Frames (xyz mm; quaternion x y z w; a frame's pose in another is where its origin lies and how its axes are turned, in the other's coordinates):
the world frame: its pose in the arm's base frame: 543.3 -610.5 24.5 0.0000 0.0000 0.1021 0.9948
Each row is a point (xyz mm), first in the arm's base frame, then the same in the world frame.
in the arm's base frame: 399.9 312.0 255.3
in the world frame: 47.0 932.4 230.8
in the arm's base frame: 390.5 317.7 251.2
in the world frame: 38.9 939.9 226.7
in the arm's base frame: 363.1 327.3 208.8
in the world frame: 14.0 954.9 184.3
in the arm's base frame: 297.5 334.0 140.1
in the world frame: -48.8 974.7 115.6
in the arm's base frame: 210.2 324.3 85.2
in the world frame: -136.3 983.0 60.7
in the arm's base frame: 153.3 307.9 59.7
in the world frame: -195.3 978.5 35.2
